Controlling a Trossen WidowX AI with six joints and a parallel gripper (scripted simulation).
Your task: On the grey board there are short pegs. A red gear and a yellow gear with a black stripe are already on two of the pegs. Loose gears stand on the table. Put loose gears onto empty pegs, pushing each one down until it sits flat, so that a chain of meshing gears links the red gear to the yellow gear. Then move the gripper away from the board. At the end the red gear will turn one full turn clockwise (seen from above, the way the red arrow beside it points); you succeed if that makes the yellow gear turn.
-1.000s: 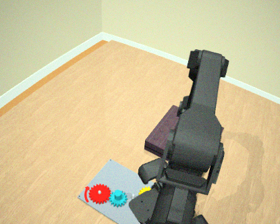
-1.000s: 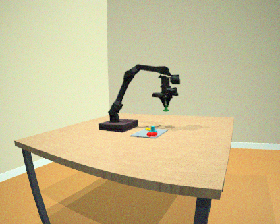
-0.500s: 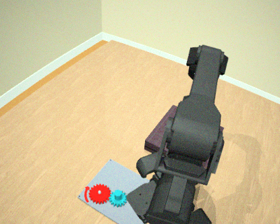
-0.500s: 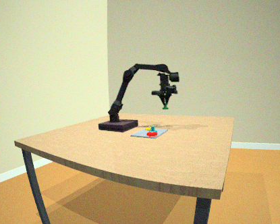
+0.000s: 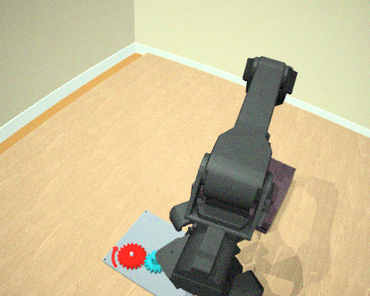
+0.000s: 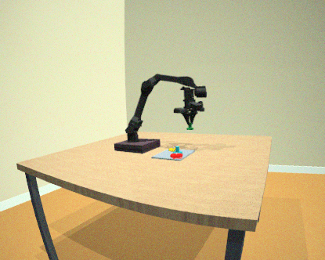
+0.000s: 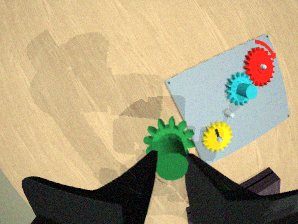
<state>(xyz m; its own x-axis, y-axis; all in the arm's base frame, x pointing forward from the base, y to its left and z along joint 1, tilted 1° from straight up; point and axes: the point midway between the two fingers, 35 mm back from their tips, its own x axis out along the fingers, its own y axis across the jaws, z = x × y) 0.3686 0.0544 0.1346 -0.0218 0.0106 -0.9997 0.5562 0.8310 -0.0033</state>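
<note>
My gripper tip is 30 mm past the teal gear, 120 mm to the left of it and 130 mm above it. Round my gripper tip: yellow gear: 90 mm behind, 60 mm to the right, 140 mm below; then green gear: 10 mm below; then red gear: 20 mm behind, 180 mm to the right, 140 mm below.
</note>
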